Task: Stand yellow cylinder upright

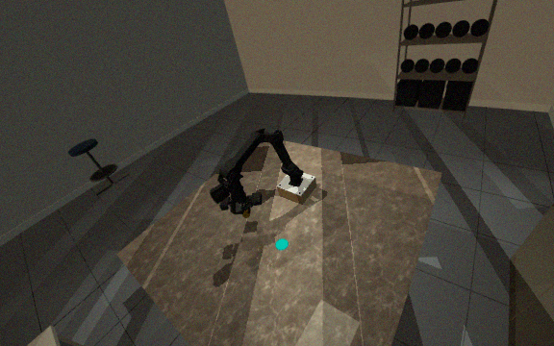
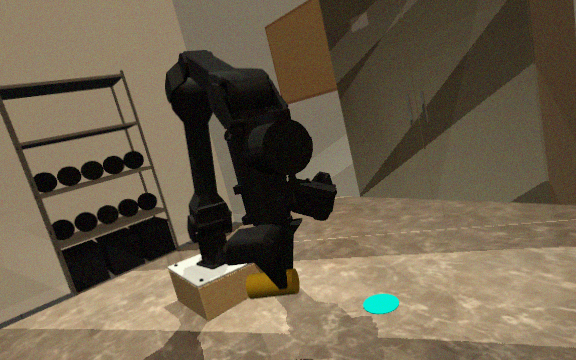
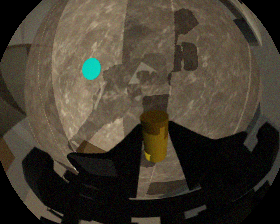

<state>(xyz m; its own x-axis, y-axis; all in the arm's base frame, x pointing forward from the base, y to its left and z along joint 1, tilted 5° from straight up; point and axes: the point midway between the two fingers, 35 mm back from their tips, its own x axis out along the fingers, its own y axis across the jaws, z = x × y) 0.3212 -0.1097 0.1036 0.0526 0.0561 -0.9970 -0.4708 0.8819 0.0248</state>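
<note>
Right now my gripper tip is 170 mm to the right of the cyan circle, 130 mm above it and 20 mm short of it. The rest, counted from my gripper tip: yellow tall cylinder 20 mm behind, 10 mm to the right.
</note>
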